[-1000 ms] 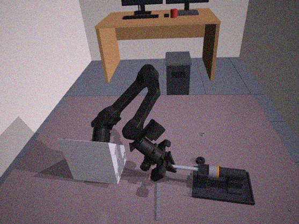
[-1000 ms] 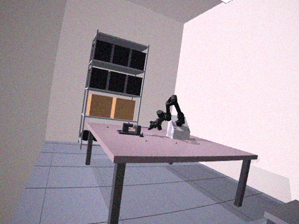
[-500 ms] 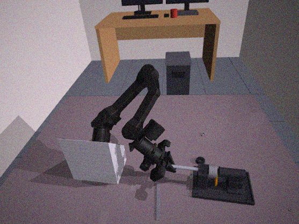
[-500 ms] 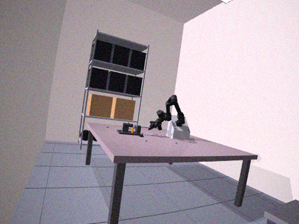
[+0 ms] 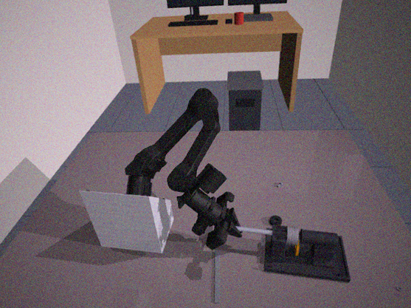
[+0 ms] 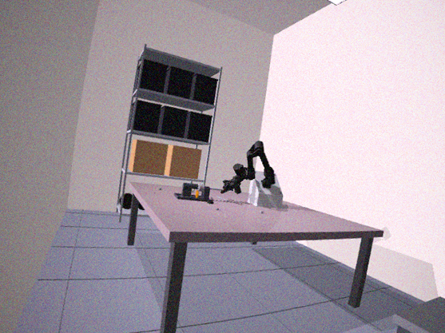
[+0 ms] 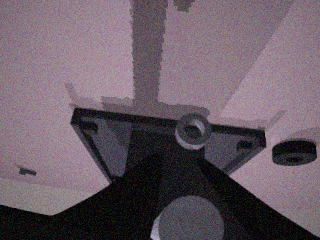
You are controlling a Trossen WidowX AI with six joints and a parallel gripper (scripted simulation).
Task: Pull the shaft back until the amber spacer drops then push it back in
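Now: the pale shaft 6 cm ahead of my gripper tip and 2 cm above it. From my gripper tip the other things lie so: black ring knob: 11 cm to the left, 11 cm ahead, 5 cm below; then thin grey strip: 11 cm to the right, 6 cm behind, 5 cm below; then amber spacer: 16 cm ahead, 2 cm below, 1 cm to the right.
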